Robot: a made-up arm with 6 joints.
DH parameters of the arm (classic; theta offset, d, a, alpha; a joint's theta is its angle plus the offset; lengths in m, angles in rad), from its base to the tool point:
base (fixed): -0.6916 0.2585 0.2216 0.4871
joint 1: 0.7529 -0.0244 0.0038 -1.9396
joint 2: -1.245 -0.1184 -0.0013 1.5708
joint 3: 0 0.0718 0.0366 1.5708
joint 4: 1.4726 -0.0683 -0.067 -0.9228
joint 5: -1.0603 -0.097 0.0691 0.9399
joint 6: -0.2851 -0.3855 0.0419 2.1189
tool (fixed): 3.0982 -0.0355 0 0
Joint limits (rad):
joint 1: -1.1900..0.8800
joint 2: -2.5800..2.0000
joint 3: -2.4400..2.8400
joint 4: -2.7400..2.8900
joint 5: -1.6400..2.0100
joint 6: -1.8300..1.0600
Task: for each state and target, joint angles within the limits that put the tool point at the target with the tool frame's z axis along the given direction. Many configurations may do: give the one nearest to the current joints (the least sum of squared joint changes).
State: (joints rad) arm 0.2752 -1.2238 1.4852 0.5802 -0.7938 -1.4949
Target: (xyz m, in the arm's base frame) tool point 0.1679 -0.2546 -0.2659 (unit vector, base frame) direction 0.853 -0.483 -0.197
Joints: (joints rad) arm -0.0526 -1.0111 1.3949 1.3168 -0.3100 -1.6686
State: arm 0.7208 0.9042 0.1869 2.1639 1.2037 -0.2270
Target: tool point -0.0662 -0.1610 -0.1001 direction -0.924 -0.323 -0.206
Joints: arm 0.7586 0.6039 0.6432 2.2394 0.9250 -0.0549
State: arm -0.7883 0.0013 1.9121 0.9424 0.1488 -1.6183
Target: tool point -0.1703 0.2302 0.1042 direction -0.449 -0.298 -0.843
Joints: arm -1.1190 -0.0942 1.5519 1.1538 -0.1493 -1.8300
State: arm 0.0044 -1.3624 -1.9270 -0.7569 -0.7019 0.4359
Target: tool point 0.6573 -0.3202 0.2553 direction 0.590 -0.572 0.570
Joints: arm 0.5890 -0.8493 -2.4400 -0.5495 -1.2740 0.2087
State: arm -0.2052 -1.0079 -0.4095 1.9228 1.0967 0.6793
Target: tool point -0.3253 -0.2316 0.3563 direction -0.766 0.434 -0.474
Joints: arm -0.0016 -1.1592 -1.3535 1.7182 1.3297 0.6067
